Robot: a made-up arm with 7 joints.
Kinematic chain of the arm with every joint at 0, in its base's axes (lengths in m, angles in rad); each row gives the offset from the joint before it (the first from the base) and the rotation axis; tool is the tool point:
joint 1: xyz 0 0 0.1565 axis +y
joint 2: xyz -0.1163 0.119 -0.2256 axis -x
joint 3: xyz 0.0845 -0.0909 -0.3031 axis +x
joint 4: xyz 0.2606 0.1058 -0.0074 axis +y
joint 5: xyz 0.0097 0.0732 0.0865 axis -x
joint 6: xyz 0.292 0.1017 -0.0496 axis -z
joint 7: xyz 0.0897 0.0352 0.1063 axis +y
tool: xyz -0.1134 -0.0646 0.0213
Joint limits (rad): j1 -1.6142..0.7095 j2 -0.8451..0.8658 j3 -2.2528..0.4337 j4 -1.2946..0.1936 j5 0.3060..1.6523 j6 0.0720..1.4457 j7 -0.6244..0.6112
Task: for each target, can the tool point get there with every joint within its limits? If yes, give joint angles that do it. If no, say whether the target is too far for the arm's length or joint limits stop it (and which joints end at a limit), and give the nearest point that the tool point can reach.
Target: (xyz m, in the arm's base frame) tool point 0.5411 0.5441 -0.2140
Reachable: yes | joints -0.2071 -0.7015 -1.0908 -0.4338 0.9039 0.2333 -0.3145
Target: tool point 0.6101 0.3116 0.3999
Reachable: yes | joints -1.2491 0.0658 -0.4754 -0.6806 1.0987 0.6780 -0.4051
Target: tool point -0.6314 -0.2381 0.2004
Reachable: no: joint limits stop it (at a limit: joint 1, joint 2, joint 3, joint 4, joint 5, joint 7) | nearest point -0.3492 -0.4625 -0.4305 | short by 0.727 m
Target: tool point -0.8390 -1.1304 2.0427
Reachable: no: too far | nearest point 0.2734 -0.4840 0.7012 | short by 1.859 m
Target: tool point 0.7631 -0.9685 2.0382
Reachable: no: too far | nearest point 0.5161 -0.4361 0.7466 | short by 1.419 m
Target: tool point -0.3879 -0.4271 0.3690
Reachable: no: joint limits stop it (at a limit: joint 1, joint 2, joint 3, joint 6, joint 7) | nearest point 0.0998 0.0295 0.3900 | short by 0.668 m
